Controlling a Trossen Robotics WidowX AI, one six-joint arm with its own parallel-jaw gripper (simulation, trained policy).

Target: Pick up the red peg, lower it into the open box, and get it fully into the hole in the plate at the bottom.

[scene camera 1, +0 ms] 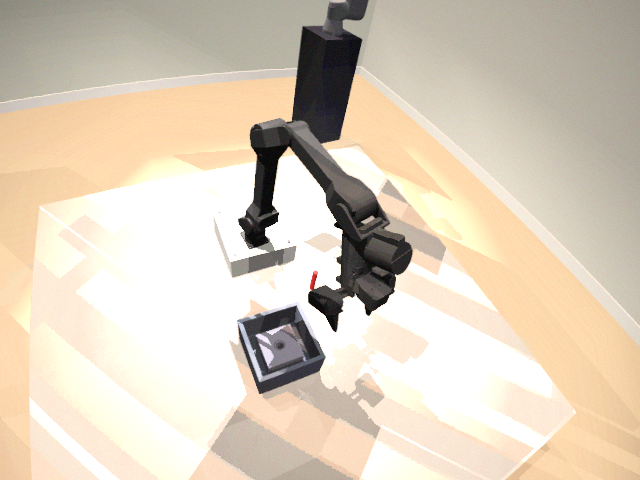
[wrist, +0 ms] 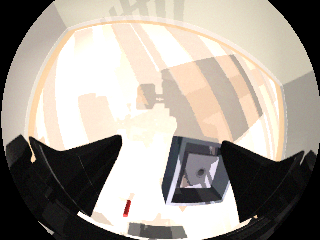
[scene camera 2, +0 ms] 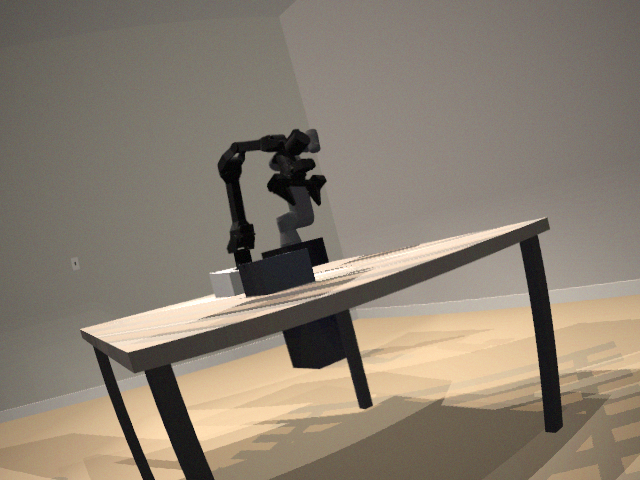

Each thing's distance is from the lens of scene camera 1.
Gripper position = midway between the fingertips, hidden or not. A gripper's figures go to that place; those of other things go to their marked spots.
gripper [scene camera 1: 351,323]: 71 cm
dark box [scene camera 1: 292,313]: 88 cm
grey plate [scene camera 1: 279,349]: 83 cm
